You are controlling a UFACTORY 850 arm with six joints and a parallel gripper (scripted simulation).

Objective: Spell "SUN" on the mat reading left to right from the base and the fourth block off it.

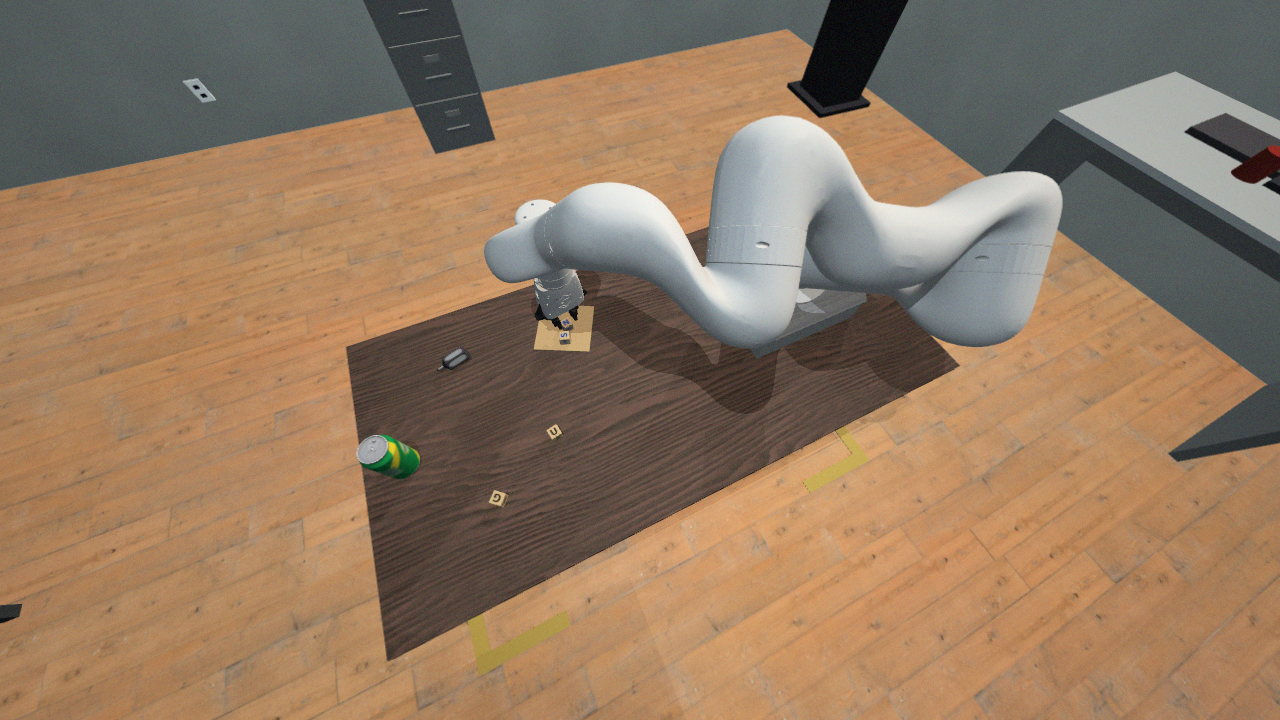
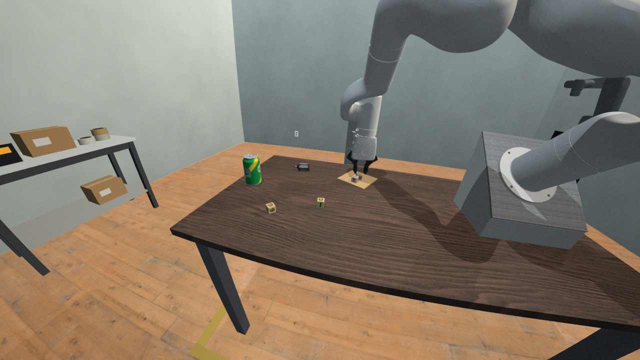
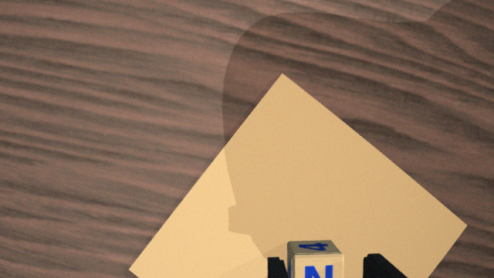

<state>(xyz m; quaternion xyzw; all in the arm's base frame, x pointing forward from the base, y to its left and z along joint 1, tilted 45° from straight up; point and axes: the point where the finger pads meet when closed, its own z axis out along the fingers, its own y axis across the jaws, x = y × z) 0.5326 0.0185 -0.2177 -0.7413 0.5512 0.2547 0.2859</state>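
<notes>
My hand is 4 cm above the n block. From my hand the other things lie so: s block 2 cm ahead, 3 cm to the left, 4 cm below; tan mat 1 cm ahead, 5 cm below; u block 11 cm ahead, 26 cm to the left, 4 cm below.
</notes>
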